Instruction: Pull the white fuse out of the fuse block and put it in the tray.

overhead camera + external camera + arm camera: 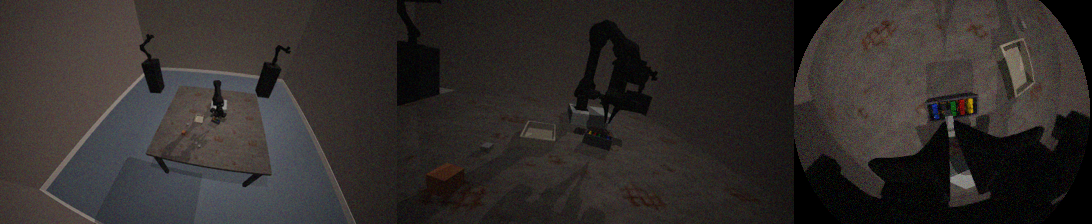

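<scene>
Right now my gripper tip is 22 cm to the left of the white tray, 9 cm above it and 2 cm past it. From my gripper tip the other things lie so: white fuse (1 cm below); orange cube (37 cm to the right, 22 cm ahead, 8 cm below).
</scene>
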